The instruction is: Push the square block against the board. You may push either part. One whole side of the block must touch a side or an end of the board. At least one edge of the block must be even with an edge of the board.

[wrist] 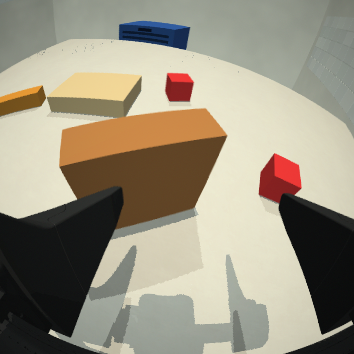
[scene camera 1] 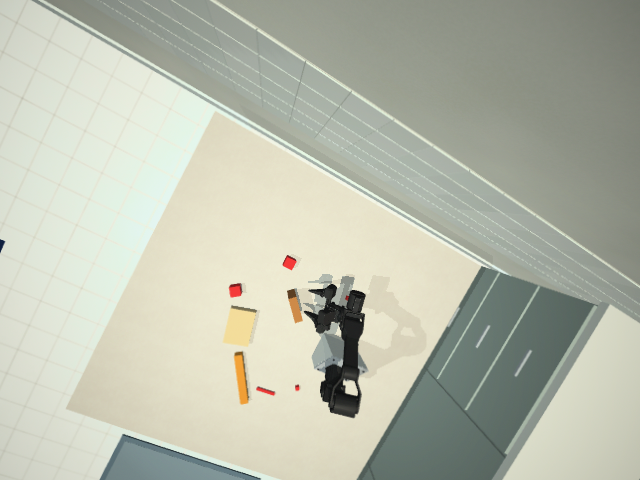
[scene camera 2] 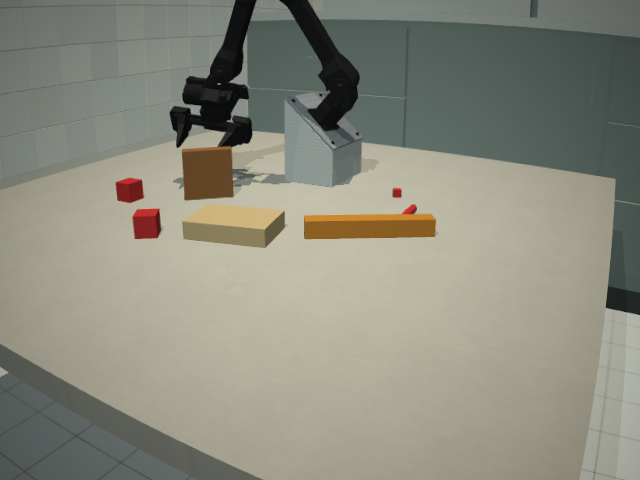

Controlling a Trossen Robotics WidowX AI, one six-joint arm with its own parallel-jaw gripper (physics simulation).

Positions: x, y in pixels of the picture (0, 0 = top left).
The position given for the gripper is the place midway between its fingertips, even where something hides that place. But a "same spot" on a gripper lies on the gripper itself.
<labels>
gripper: wrist; scene camera 1; scene camera 2 196, 149
tan block: wrist 101, 93; scene camera 1; scene camera 2
same spot on tan block: (scene camera 2: 256, 227) = (scene camera 1: 224, 339)
same spot on gripper: (wrist: 57, 251) = (scene camera 1: 315, 317)
</labels>
